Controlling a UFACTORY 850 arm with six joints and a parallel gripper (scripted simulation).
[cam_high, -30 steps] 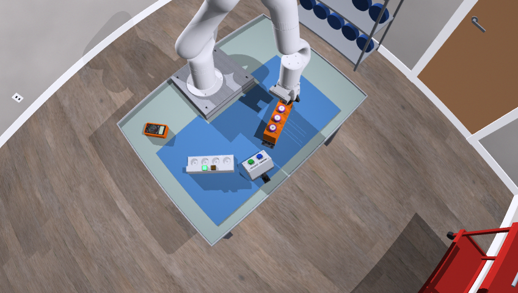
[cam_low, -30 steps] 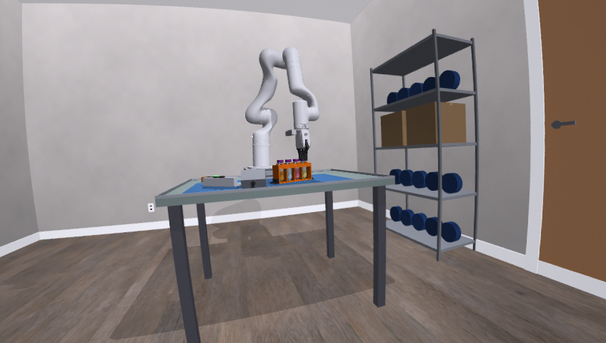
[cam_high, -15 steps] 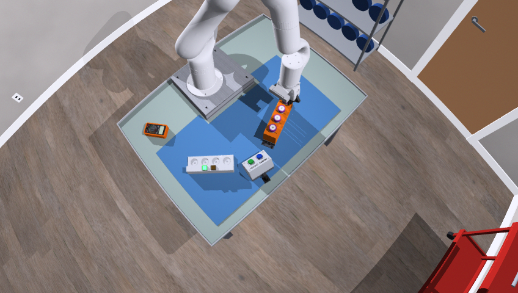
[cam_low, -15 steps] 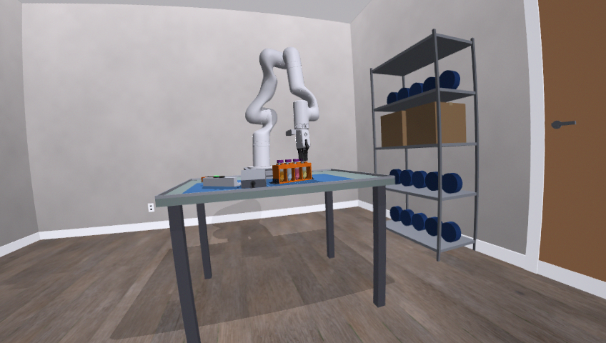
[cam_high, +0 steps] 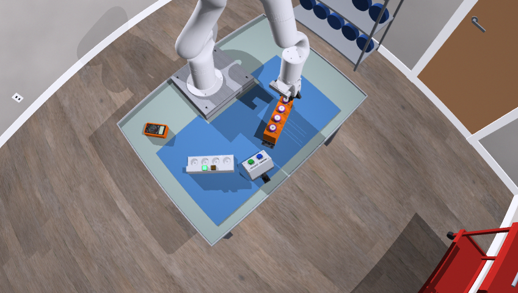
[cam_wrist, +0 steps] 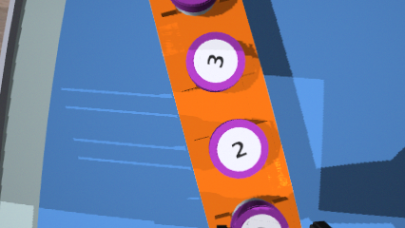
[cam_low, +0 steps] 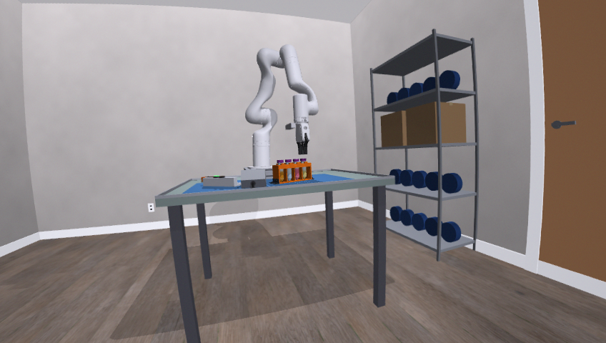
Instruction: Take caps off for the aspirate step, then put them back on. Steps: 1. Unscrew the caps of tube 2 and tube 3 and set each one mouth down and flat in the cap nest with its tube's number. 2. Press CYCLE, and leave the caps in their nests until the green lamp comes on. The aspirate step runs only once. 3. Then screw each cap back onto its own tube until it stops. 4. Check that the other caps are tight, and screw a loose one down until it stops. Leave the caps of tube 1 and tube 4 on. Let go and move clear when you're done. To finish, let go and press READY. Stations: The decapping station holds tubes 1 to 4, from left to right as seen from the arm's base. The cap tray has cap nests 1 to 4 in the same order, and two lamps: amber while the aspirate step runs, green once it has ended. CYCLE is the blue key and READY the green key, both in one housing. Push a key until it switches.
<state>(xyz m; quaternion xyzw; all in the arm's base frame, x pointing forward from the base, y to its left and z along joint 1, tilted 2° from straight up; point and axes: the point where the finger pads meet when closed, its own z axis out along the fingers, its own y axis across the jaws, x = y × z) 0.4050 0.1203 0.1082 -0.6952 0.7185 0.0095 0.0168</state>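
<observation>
My gripper is now 40 mm short of the green ready key, 320 mm to the left of it and 100 mm above it. From my hand the other things lie so: blue cycle key 50 mm ahead, 280 mm to the right, 100 mm below; grey key housing 60 mm ahead, 300 mm to the right, 110 mm below.
</observation>
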